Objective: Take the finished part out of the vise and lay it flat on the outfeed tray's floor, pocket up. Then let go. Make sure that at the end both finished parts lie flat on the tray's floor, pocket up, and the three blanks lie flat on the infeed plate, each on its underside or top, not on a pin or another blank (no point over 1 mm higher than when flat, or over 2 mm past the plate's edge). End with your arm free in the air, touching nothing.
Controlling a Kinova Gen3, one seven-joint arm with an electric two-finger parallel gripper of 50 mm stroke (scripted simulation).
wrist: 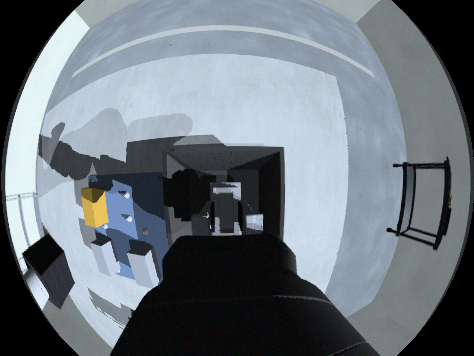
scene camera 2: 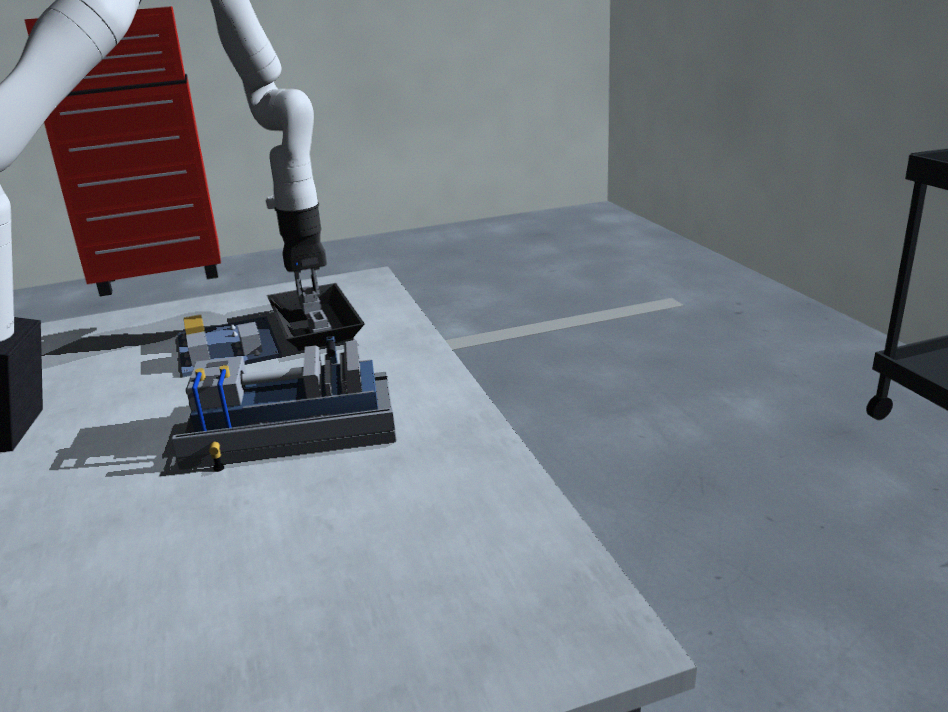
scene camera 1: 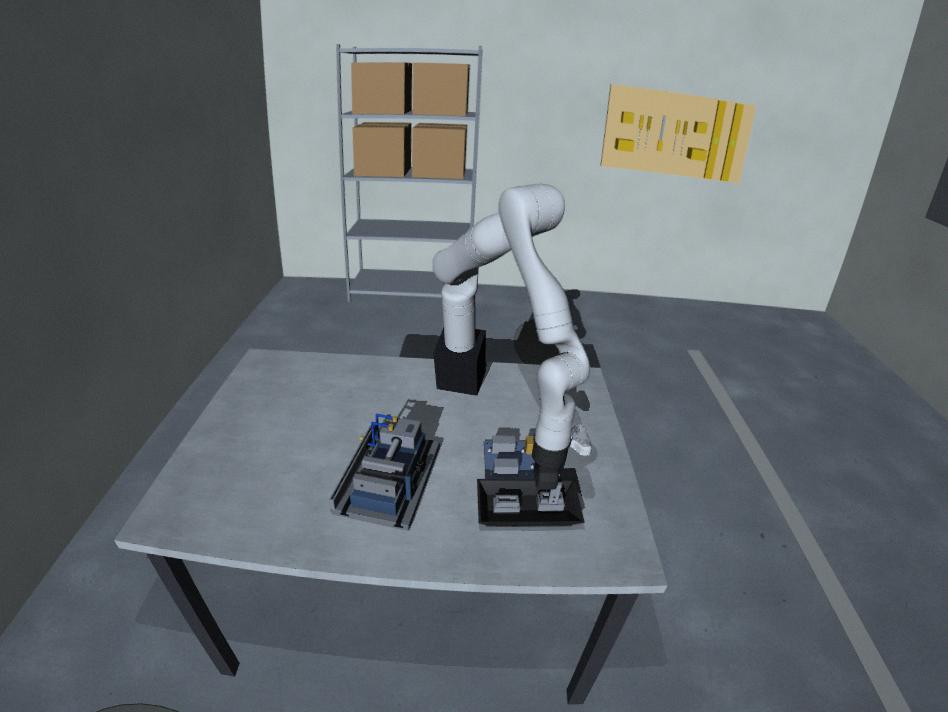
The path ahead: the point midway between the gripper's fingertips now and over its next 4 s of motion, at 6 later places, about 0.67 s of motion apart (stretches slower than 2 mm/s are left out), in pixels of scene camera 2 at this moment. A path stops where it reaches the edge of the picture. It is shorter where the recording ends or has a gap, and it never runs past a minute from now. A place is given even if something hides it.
The gripper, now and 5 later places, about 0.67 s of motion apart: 308,294; 307,294; 306,296; 306,300; 303,283; 297,240
